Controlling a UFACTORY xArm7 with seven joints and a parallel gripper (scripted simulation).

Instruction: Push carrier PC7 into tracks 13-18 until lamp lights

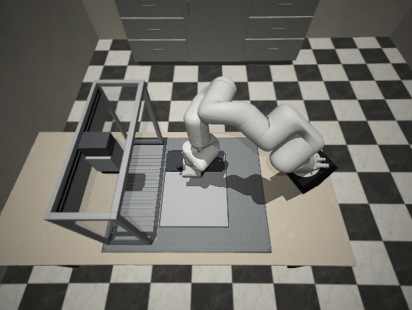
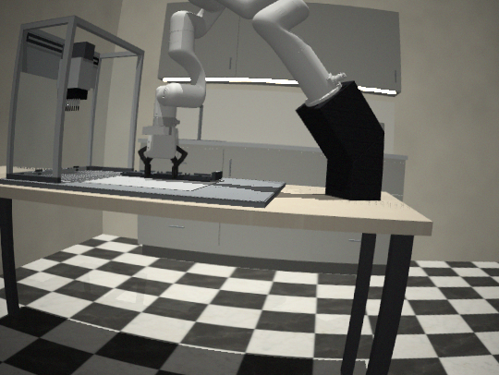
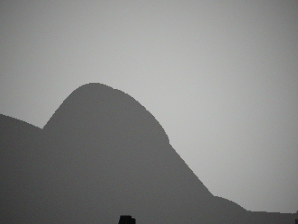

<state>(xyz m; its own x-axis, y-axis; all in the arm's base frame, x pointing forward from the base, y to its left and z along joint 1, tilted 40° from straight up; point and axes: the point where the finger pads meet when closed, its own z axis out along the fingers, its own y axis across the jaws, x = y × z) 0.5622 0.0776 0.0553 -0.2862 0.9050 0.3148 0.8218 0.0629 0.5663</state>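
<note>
My gripper is now 20 mm short of the carrier PC7 and 80 mm to the left of it. The rest, counted from my hand: pipette head 290 mm ahead, 180 mm to the left, 330 mm above.
</note>
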